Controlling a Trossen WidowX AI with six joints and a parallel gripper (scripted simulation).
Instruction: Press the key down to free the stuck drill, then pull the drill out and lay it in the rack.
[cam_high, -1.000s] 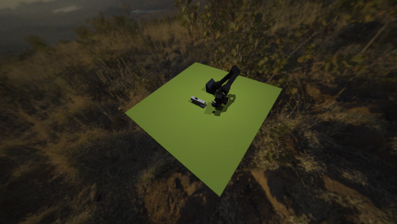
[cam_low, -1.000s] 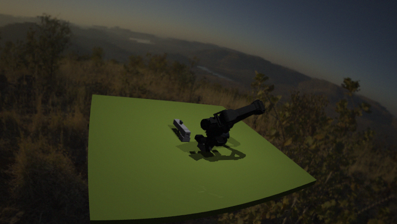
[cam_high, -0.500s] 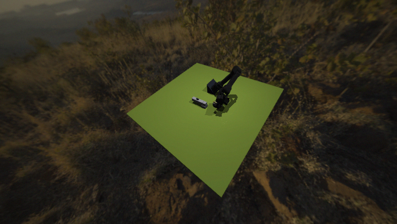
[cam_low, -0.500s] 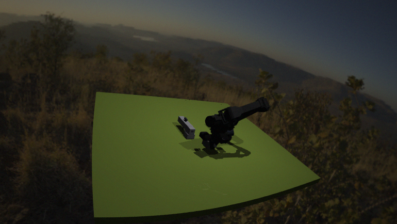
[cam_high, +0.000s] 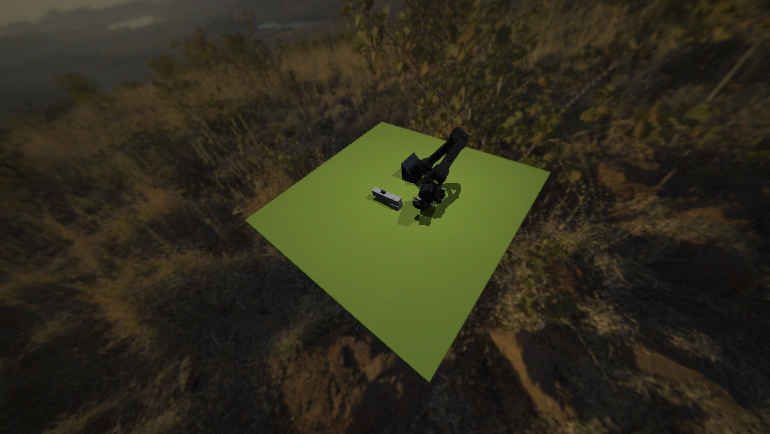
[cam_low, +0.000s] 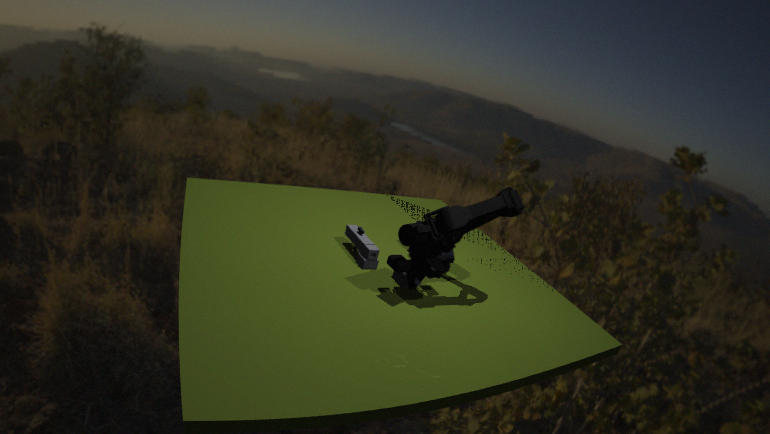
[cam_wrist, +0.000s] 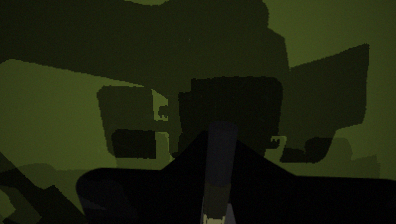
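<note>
My gripper tip is 40 mm to the left of the drill and 40 mm below it. Round my gripper tip: dark key (80 mm ahead, 240 mm to the right, 40 mm above); pale grey block (80 mm ahead, 220 mm to the right, 30 mm above); dark grey rack (50 mm to the right, 10 mm above).
</note>
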